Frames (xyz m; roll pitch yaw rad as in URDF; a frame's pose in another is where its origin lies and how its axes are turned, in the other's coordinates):
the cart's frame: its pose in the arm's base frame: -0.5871 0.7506 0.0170 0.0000 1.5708 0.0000
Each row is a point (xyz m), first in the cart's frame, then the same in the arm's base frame.
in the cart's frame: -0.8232 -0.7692 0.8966
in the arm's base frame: 0.3095 -0.0186 0.8402
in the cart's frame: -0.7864 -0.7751 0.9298
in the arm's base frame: 0.3427 -0.0245 0.8034
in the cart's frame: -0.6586 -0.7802 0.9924
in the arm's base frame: 0.4053 -0.0296 0.6756
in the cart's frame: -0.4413 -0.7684 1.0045
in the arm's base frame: 0.4174 -0.0178 0.4583
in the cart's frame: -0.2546 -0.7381 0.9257
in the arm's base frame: 0.3386 0.0125 0.2716
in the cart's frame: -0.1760 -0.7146 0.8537
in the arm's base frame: 0.2666 0.0360 0.1930
